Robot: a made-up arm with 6 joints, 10 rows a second.
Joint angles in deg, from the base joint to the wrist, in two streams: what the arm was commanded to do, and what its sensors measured. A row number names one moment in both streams.
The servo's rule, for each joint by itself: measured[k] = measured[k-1] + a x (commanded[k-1-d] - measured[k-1]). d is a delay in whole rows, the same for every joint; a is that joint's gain. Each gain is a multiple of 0.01, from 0.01 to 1. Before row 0 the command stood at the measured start. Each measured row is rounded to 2 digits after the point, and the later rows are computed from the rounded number. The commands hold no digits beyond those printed.
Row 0, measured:
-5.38 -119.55 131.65 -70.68 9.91 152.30
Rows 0 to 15, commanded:
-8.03 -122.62 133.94 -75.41 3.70 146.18
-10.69 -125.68 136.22 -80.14 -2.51 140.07
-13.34 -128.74 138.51 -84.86 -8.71 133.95
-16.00 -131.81 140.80 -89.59 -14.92 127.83
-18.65 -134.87 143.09 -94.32 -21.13 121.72
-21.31 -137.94 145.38 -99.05 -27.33 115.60
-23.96 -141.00 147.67 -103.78 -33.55 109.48
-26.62 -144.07 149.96 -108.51 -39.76 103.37
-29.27 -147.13 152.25 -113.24 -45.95 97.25
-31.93 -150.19 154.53 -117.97 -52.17 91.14
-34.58 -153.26 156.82 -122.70 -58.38 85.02
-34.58 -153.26 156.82 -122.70 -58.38 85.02
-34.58 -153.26 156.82 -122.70 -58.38 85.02
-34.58 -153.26 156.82 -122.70 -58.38 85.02
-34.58 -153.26 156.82 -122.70 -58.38 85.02
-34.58 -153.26 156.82 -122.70 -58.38 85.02
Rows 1 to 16, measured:
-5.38 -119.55 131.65 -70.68 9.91 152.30
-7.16 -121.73 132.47 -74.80 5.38 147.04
-9.53 -124.53 133.82 -79.45 -0.38 141.05
-12.08 -127.52 135.51 -84.16 -6.46 134.94
-14.71 -130.57 137.41 -88.88 -12.64 128.83
-17.35 -133.62 139.45 -93.61 -18.84 122.72
-20.00 -136.69 141.58 -98.34 -25.04 116.60
-22.65 -139.75 143.77 -103.07 -31.25 110.48
-25.31 -142.82 146.00 -107.80 -37.46 104.37
-27.96 -145.88 148.25 -112.53 -43.66 98.25
-30.62 -148.94 150.51 -117.26 -49.87 92.14
-33.27 -152.01 152.78 -121.99 -56.08 86.02
-34.15 -152.90 154.23 -122.61 -57.76 85.16
-34.44 -153.16 155.16 -122.69 -58.21 85.04
-34.53 -153.23 155.76 -122.70 -58.33 85.02
-34.56 -153.25 156.14 -122.70 -58.37 85.02
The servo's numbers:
d 1
a 0.67 0.71 0.36 0.87 0.73 0.86

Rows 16 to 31, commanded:
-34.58 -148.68 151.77 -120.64 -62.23 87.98
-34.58 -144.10 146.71 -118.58 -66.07 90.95
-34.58 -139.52 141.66 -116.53 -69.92 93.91
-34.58 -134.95 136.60 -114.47 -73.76 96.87
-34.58 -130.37 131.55 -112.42 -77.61 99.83
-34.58 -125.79 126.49 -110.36 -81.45 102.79
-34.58 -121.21 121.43 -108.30 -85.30 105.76
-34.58 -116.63 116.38 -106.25 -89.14 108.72
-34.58 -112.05 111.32 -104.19 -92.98 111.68
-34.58 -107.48 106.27 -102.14 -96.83 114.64
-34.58 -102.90 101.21 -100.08 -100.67 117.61
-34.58 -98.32 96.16 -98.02 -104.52 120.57
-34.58 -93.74 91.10 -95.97 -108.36 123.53
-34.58 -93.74 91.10 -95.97 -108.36 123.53
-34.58 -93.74 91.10 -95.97 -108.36 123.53
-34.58 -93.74 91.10 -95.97 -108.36 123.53
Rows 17 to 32, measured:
-34.57 -153.26 156.38 -122.70 -58.38 85.02
-34.58 -150.01 154.72 -120.91 -61.19 87.57
-34.58 -145.81 151.84 -118.88 -64.75 90.48
-34.58 -141.34 148.18 -116.84 -68.52 93.43
-34.58 -136.80 144.01 -114.78 -72.35 96.39
-34.58 -132.23 139.52 -112.73 -76.19 99.35
-34.58 -127.66 134.83 -110.67 -80.03 102.31
-34.58 -123.08 130.01 -108.61 -83.88 105.28
-34.58 -118.50 125.10 -106.56 -87.72 108.24
-34.58 -113.92 120.14 -104.50 -91.56 111.20
-34.58 -109.35 115.15 -102.45 -95.41 114.16
-34.58 -104.77 110.13 -100.39 -99.25 117.13
-34.58 -100.19 105.10 -98.33 -103.10 120.09
-34.58 -95.61 100.06 -96.28 -106.94 123.05
-34.58 -94.28 96.83 -96.01 -107.98 123.46
-34.58 -93.90 94.77 -95.98 -108.26 123.52

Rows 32 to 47, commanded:
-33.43 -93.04 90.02 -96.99 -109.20 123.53
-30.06 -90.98 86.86 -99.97 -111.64 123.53
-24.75 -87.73 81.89 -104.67 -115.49 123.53
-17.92 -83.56 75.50 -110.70 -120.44 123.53
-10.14 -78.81 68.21 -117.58 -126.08 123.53
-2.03 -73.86 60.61 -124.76 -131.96 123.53
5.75 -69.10 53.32 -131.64 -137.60 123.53
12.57 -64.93 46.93 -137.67 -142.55 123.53
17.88 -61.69 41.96 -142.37 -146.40 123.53
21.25 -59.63 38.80 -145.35 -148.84 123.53
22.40 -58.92 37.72 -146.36 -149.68 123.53
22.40 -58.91 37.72 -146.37 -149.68 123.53
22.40 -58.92 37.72 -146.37 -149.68 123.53
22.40 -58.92 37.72 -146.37 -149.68 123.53
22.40 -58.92 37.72 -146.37 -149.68 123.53
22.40 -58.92 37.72 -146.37 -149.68 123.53
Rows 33 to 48, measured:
-34.58 -93.79 93.45 -95.97 -108.33 123.53
-33.81 -93.26 92.22 -96.86 -108.97 123.53
-31.30 -91.64 90.29 -99.57 -110.92 123.53
-26.91 -88.86 87.27 -104.01 -114.26 123.53
-20.89 -85.10 83.03 -109.83 -118.77 123.53
-13.69 -80.63 77.69 -116.57 -124.11 123.53
-5.88 -75.82 71.54 -123.70 -129.84 123.53
1.91 -71.05 64.98 -130.61 -135.50 123.53
9.05 -66.70 58.48 -136.75 -140.65 123.53
14.97 -63.14 52.53 -141.64 -144.85 123.53
19.18 -60.65 47.59 -144.87 -147.76 123.53
21.34 -59.42 44.04 -146.17 -149.16 123.53
22.05 -59.06 41.76 -146.34 -149.54 123.53
22.28 -58.96 40.31 -146.37 -149.64 123.53
22.36 -58.93 39.38 -146.37 -149.67 123.53
22.39 -58.92 38.78 -146.37 -149.68 123.53

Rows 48 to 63, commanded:
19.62 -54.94 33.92 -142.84 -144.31 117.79
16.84 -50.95 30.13 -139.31 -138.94 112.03
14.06 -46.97 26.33 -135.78 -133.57 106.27
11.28 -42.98 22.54 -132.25 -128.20 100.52
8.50 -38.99 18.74 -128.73 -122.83 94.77
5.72 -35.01 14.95 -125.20 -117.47 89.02
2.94 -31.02 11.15 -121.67 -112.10 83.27
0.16 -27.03 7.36 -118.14 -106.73 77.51
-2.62 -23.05 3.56 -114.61 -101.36 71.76
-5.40 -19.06 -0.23 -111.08 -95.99 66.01
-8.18 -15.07 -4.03 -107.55 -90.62 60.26
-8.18 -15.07 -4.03 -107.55 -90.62 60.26
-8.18 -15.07 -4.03 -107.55 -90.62 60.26
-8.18 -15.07 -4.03 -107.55 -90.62 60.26
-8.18 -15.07 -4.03 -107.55 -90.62 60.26
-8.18 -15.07 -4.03 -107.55 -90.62 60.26
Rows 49 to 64, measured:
22.40 -58.92 38.40 -146.37 -149.68 123.53
20.54 -56.09 36.79 -143.30 -145.76 118.59
18.06 -52.44 34.39 -139.83 -140.78 112.95
15.38 -48.56 31.49 -136.31 -135.52 107.21
12.63 -44.60 28.27 -132.78 -130.18 101.46
9.86 -40.62 24.84 -129.26 -124.81 95.71
7.09 -36.64 21.28 -125.73 -119.45 89.96
4.31 -32.65 17.63 -122.20 -114.08 84.21
1.53 -28.66 13.93 -118.67 -108.71 78.45
-1.25 -24.68 10.20 -115.14 -103.34 72.70
-4.03 -20.69 6.45 -111.61 -97.97 66.95
-6.81 -16.70 2.68 -108.08 -92.60 61.20
-7.73 -15.54 0.26 -107.62 -91.15 60.39
-8.03 -15.21 -1.28 -107.56 -90.76 60.28
-8.13 -15.11 -2.27 -107.55 -90.66 60.26
-8.16 -15.08 -2.90 -107.55 -90.63 60.26

